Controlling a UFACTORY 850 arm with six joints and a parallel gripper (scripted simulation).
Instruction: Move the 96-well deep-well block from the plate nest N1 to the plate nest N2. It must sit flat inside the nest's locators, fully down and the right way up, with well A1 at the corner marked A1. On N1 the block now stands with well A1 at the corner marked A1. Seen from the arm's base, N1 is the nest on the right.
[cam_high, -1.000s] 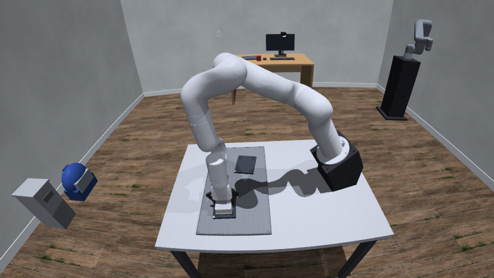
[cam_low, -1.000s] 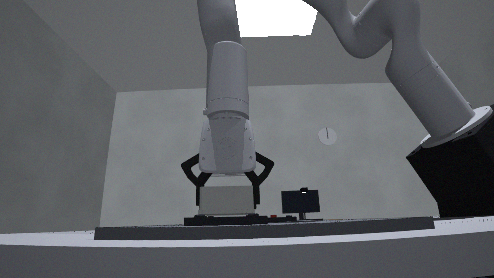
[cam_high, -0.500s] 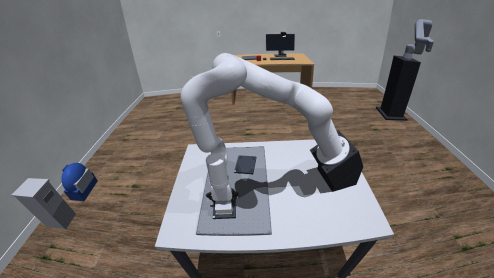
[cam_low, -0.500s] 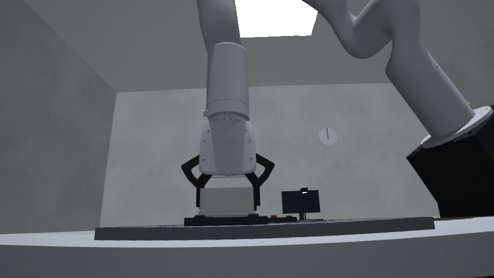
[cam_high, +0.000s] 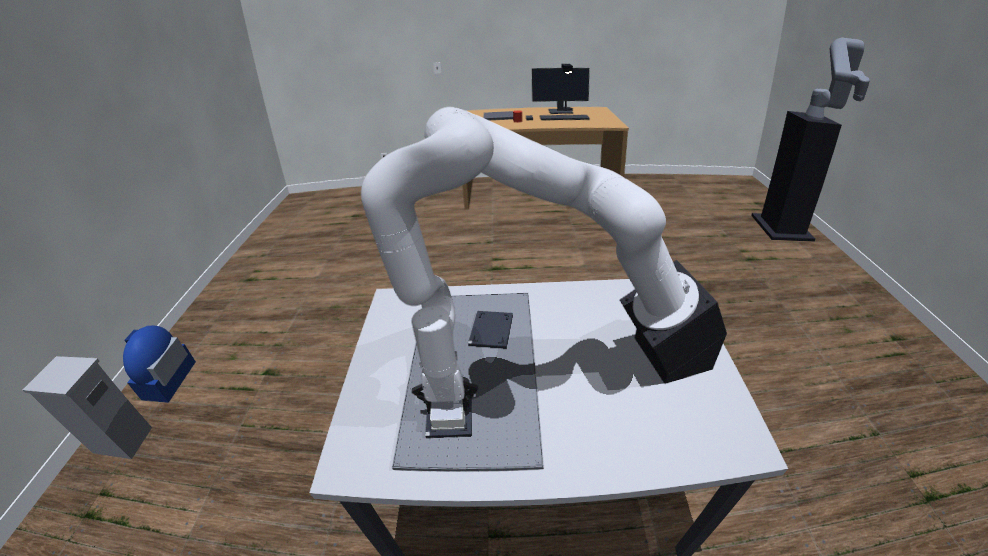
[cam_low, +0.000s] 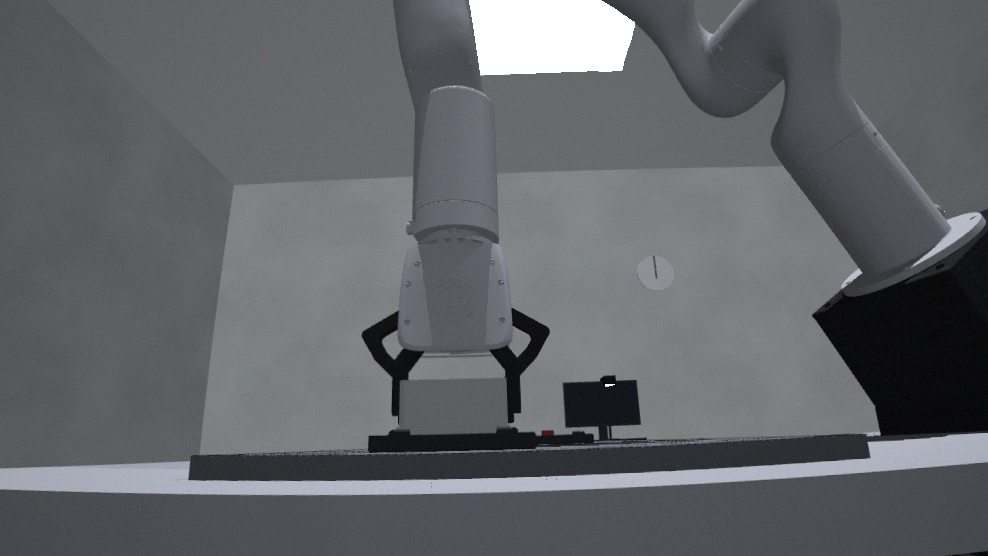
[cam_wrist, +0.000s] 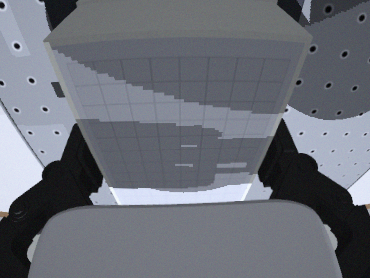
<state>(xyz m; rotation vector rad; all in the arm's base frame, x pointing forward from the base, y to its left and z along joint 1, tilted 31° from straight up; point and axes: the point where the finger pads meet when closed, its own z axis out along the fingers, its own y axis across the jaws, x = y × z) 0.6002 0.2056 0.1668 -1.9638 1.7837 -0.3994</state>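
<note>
Now: the grey 96-well deep-well block right at my hand. From my hand the other things lie so: plate nest N1: 34 cm to the right, 8 cm behind, 3 cm below; dark plate nest N2: 3 cm below.
</note>
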